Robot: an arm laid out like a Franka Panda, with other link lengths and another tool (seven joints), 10 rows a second.
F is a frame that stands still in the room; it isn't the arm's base.
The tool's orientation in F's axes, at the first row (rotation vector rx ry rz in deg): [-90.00, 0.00, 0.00]
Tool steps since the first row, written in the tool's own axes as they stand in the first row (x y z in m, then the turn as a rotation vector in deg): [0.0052, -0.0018, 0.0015, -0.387, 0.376, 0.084]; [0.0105, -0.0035, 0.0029, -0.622, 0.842, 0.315]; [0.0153, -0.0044, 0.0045, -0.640, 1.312, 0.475]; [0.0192, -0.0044, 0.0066, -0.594, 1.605, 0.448]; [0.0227, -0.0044, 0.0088, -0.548, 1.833, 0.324]
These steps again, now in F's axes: [0.0052, 0.0015, 0.0018, -0.387, 0.084, -0.376]; [0.0105, 0.0029, 0.0035, -0.622, 0.315, -0.842]; [0.0153, 0.0045, 0.0044, -0.640, 0.475, -1.312]; [0.0192, 0.0066, 0.0044, -0.594, 0.448, -1.605]; [0.0227, 0.0088, 0.0044, -0.548, 0.324, -1.833]
